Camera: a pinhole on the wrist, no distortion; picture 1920 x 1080 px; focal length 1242.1 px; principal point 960.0 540.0 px. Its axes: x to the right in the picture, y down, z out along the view. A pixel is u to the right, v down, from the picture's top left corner.
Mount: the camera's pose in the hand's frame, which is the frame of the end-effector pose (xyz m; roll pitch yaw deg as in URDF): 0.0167 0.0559 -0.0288 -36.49 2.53 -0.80
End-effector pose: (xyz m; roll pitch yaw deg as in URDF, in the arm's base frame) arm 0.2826 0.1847 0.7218 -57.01 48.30 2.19
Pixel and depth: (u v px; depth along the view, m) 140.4 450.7 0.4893
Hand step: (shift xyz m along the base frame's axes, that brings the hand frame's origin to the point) -0.2480 0.5016 0.1765
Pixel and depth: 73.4 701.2 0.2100
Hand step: -0.1662 0.2145 0.0258
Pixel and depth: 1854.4 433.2 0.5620
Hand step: 0.2356 0.5610 -0.3689
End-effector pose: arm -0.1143 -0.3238 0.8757 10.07 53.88 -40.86
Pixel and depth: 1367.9 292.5 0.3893
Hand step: 0.3980 -0.1289 0.0799
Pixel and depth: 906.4 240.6 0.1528
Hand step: 0.1523 -0.0060 0.0654
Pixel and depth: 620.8 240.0 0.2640
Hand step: 0.2122 -0.0239 0.1815
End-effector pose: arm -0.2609 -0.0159 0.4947 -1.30 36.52 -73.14
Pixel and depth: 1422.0 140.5 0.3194
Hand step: 0.2440 -0.2267 0.1350
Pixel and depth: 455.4 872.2 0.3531
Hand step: 0.3410 0.0753 0.2254
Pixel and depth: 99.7 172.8 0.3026
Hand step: 0.1710 0.0317 0.3252
